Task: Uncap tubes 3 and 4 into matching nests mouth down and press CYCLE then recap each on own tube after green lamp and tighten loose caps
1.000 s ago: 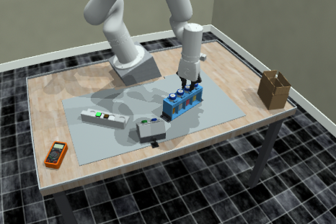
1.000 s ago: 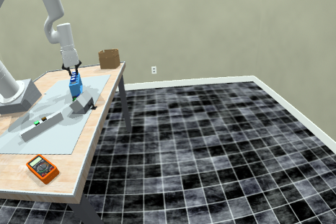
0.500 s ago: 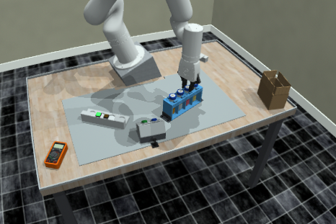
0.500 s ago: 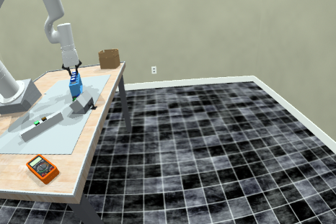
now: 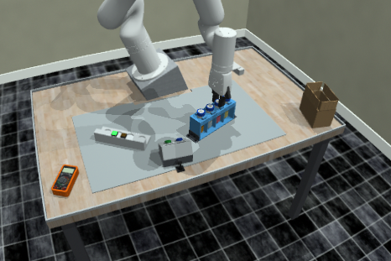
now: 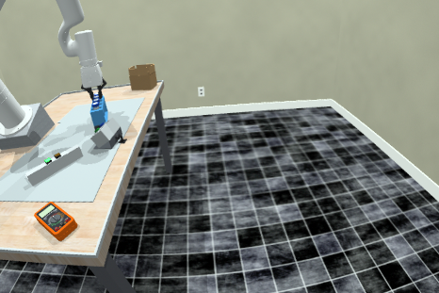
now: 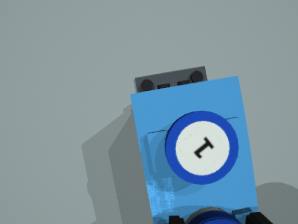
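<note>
My hand is 4 cm short of the blue-and-white cap, 10 cm to the left of it and 1 cm above it. Also, from my hand: green key: 11 cm ahead, 26 cm to the right, 6 cm below; then blue key: 11 cm ahead, 22 cm to the right, 6 cm below; then key housing: 13 cm ahead, 24 cm to the right, 7 cm below.
</note>
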